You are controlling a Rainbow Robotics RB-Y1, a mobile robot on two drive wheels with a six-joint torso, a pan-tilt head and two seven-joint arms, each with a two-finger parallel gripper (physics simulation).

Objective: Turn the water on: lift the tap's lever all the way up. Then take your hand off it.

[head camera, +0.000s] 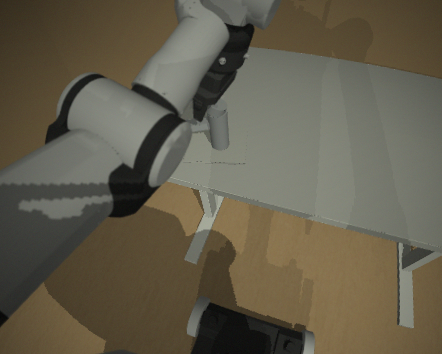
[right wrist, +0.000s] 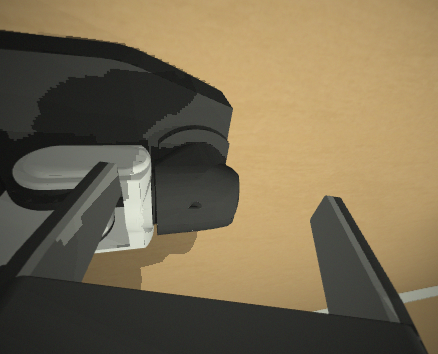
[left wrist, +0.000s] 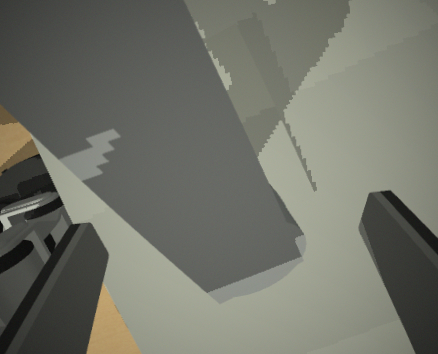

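Seen in the pictures: left gripper, fingertip midpoint: [head camera: 210,103] [left wrist: 230,225]; right gripper, fingertip midpoint: [right wrist: 220,193]; robot's base, origin of the base link: [head camera: 248,335].
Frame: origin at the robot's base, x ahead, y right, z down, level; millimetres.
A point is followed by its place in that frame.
The grey tap [head camera: 219,131] @(x 355, y -209, z -1024 mm) stands upright at the left end of the table in the head view, with a short side arm pointing left. Its lever cannot be told apart there; the arm and hand cover that area. My left gripper [head camera: 200,116] [left wrist: 230,225] @(x 373, y -233, z -1088 mm) is open, its fingers pointing down close to the tap's top. In the left wrist view, a large shaded grey part of the tap [left wrist: 175,150] @(x 367, y -272, z -1121 mm) runs from the upper left to between the fingertips; whether a finger touches it cannot be told. My right gripper [right wrist: 220,193] @(x -412, y 266, z -562 mm) is open and empty, away from the tap.
The pale table [head camera: 285,130] @(x 484, y -60, z -951 mm) [left wrist: 360,140] @(x 508, y -202, z -951 mm) reaches right from the tap, on white legs [head camera: 406,295]. My left arm [head camera: 107,112] @(x 80, y -200, z -1295 mm) covers the picture's left side. My wheeled base [head camera: 245,327] @(x 20, y -29, z -192 mm) is at the bottom. The dark base body [right wrist: 195,192] @(x -453, y 55, z -334 mm) lies behind the right fingers, over brown floor.
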